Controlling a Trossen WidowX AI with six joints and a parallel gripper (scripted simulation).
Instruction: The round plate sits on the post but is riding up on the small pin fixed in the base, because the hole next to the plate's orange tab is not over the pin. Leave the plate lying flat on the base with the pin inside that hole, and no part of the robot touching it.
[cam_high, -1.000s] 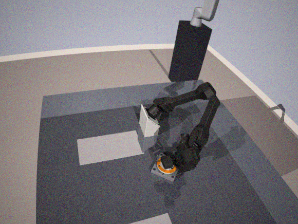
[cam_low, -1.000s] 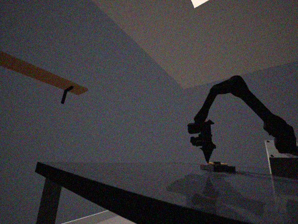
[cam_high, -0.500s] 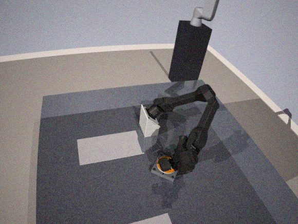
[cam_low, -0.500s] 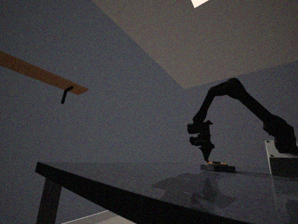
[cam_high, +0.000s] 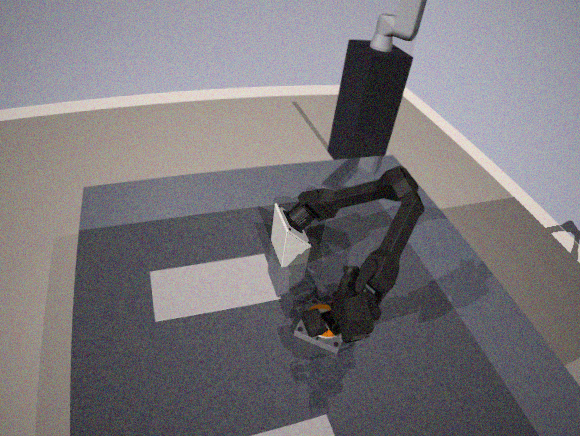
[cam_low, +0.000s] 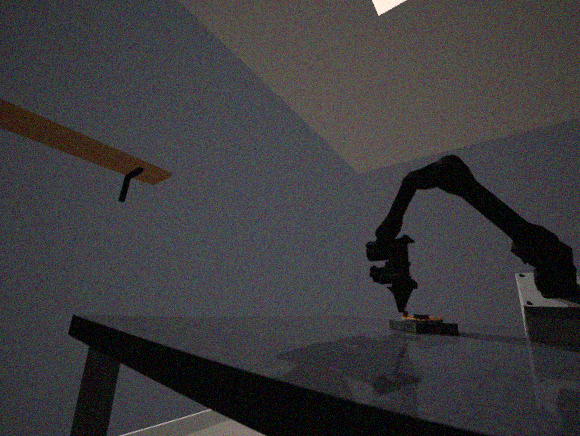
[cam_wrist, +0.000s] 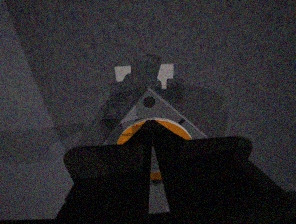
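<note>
Right now my gripper tip is 3 cm past the round plate, 1 cm to the left of it and 1 cm above it. Also, from my gripper tip: base 5 cm behind, 2 cm below.
</note>
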